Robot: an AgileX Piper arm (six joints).
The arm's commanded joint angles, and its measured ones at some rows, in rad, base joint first. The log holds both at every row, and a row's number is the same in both.
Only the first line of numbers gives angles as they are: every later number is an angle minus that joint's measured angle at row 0.
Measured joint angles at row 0:
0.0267, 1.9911, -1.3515, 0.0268, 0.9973, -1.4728
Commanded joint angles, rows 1 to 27:
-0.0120, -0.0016, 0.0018, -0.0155, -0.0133, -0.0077
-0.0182, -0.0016, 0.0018, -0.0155, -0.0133, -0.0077
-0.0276, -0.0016, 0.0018, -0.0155, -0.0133, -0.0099
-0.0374, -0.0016, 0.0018, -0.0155, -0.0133, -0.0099
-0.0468, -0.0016, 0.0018, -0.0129, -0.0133, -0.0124
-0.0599, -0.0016, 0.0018, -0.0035, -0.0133, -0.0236
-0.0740, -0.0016, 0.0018, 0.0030, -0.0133, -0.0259
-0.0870, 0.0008, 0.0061, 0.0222, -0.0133, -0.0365
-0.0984, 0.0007, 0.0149, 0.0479, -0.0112, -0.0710
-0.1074, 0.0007, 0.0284, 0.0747, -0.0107, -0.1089
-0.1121, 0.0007, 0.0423, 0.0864, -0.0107, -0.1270
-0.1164, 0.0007, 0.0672, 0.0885, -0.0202, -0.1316
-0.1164, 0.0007, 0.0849, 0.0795, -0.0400, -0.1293
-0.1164, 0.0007, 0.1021, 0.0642, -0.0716, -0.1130
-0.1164, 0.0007, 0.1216, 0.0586, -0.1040, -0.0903
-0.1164, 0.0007, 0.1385, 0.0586, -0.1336, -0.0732
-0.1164, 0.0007, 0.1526, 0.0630, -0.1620, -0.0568
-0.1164, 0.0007, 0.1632, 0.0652, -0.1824, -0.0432
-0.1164, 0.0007, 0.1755, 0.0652, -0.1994, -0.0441
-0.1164, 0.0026, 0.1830, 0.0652, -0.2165, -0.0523
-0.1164, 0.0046, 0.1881, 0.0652, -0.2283, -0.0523
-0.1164, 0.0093, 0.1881, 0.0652, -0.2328, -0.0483
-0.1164, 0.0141, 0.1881, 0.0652, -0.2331, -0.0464
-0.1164, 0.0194, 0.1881, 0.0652, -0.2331, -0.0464
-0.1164, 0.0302, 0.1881, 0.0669, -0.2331, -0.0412
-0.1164, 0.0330, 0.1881, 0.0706, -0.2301, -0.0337
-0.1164, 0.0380, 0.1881, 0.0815, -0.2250, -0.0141
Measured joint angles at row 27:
-0.1118, 0.0211, 0.1824, 0.0609, -0.2241, -0.0489
